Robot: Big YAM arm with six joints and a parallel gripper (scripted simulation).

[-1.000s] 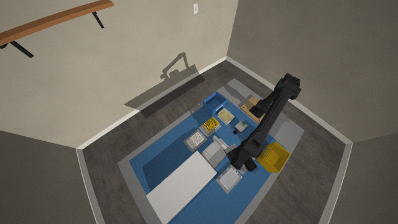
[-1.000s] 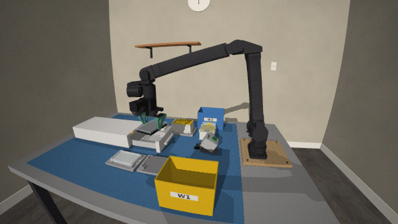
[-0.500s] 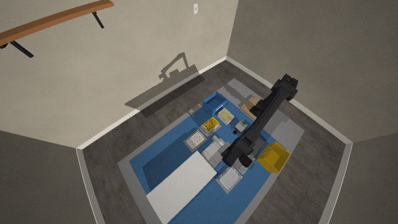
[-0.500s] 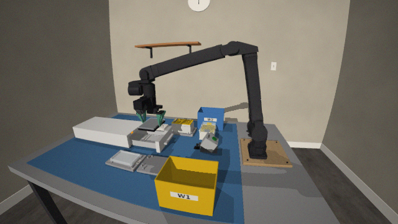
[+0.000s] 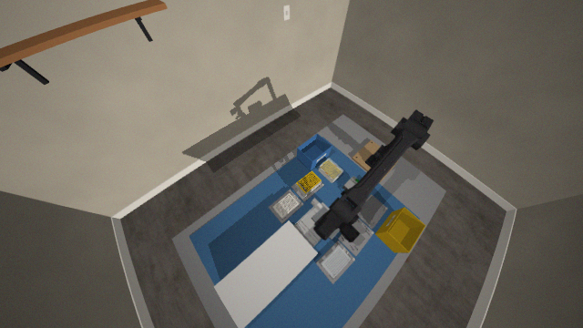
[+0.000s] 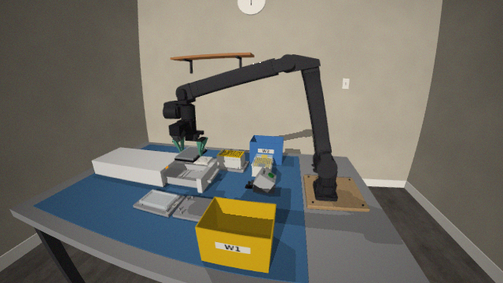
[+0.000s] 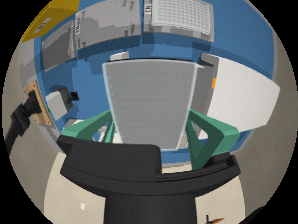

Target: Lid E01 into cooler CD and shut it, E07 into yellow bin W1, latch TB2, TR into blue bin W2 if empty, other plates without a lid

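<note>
My gripper is now 60 mm short of the cooler drawer, 30 mm to the left of it and 120 mm above it. The rest, counted from my hand: grey plate lid (right at my hand); black plate (right at my hand); white plate (70 mm ahead, 210 mm to the right, 130 mm below).
</note>
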